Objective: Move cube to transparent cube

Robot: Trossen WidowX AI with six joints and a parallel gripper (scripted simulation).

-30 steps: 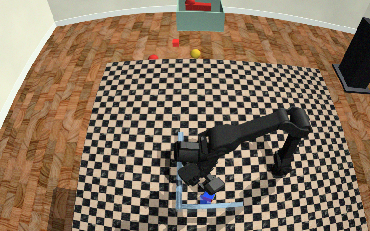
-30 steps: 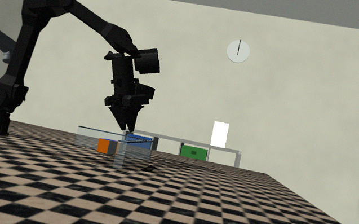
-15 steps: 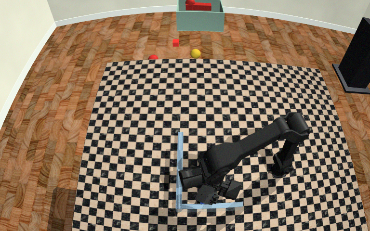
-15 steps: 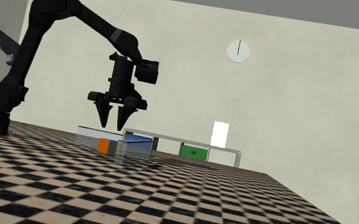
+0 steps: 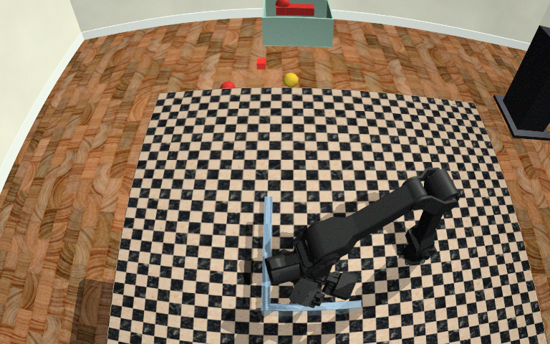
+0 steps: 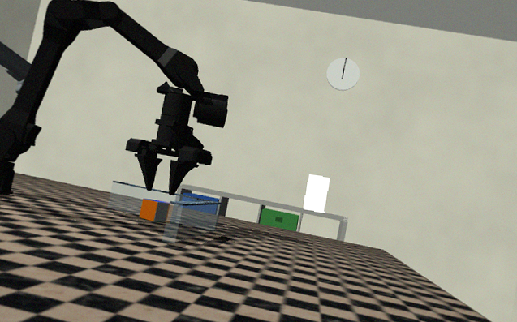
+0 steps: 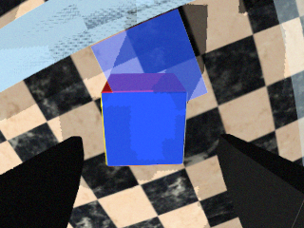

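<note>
Right now my hand is 1 cm short of the transparent cube, 3 cm to the right of it and 7 cm above it.
</note>
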